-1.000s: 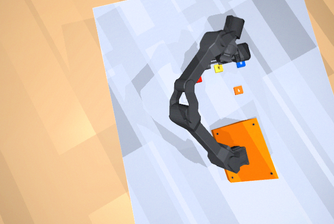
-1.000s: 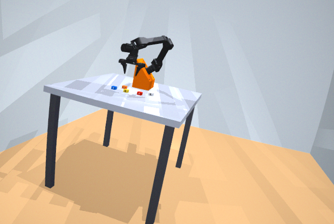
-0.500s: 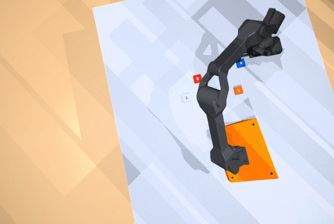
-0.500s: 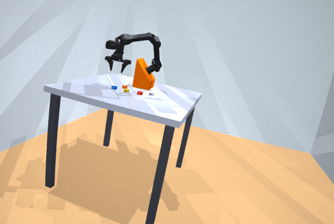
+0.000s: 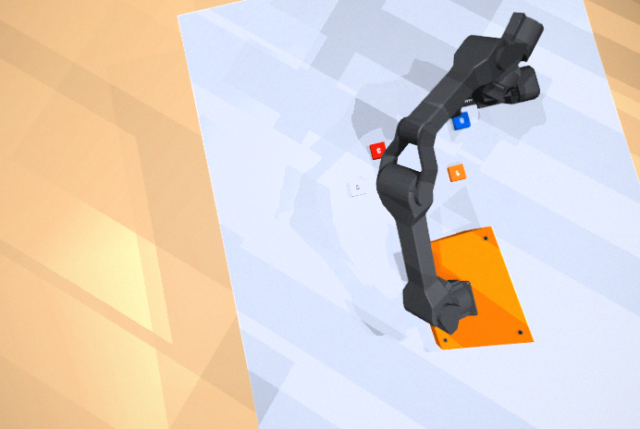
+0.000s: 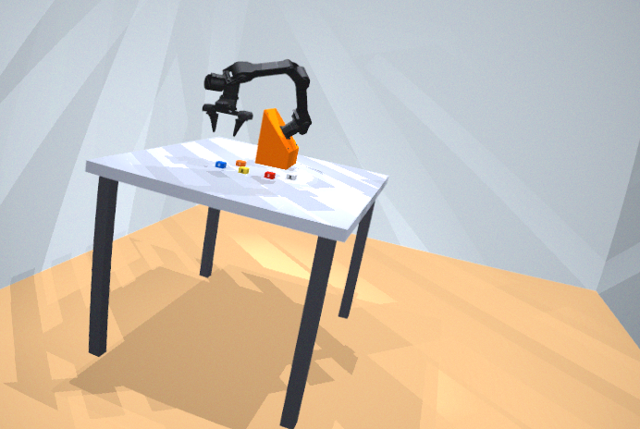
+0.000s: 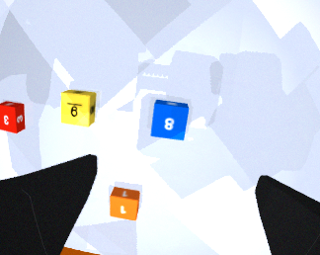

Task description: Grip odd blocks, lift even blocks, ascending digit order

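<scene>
My gripper tip is 120 mm past the orange block, 120 mm above it and 40 mm to the right of it. Round my gripper tip: yellow block: 120 mm below, 100 mm to the left, 10 mm behind; then blue block: 120 mm below, 10 mm to the left, 10 mm behind; then red block: 200 mm to the left, 120 mm below, 30 mm behind.
</scene>
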